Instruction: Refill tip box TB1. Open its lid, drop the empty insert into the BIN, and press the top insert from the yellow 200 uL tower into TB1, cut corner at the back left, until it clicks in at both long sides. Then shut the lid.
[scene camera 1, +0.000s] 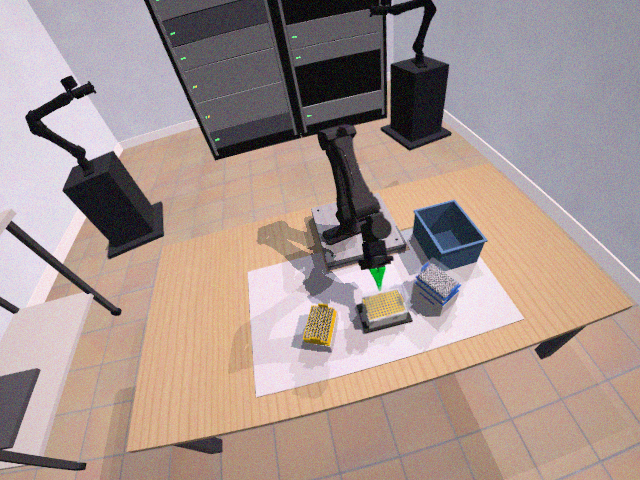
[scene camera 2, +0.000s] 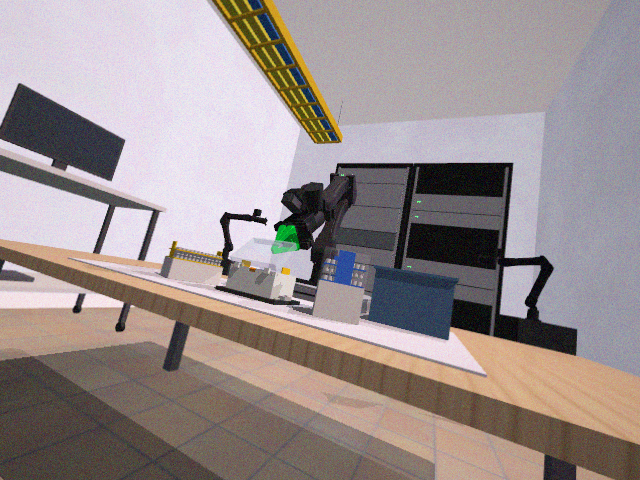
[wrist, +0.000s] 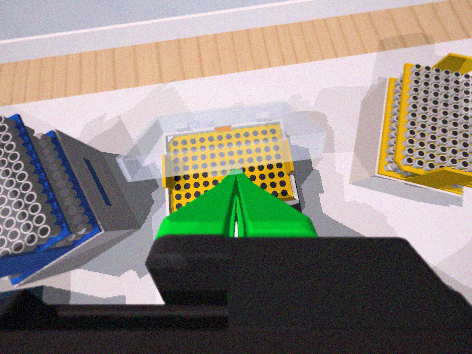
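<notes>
Tip box TB1 stands in a dark holder on the white mat. Its clear lid is tilted partly open, hinged on the side away from the arm. The empty yellow insert sits in the box, partly seen through the lid. My gripper is shut and holds nothing; its green tips are at the lid's raised free edge, and contact is unclear. The yellow tower holds stacked inserts full of tips. The blue BIN stands near the arm base.
A tower with blue inserts stands between TB1 and the BIN, close to one side of the box. The yellow tower is on the other side. The white mat lies on the wooden table.
</notes>
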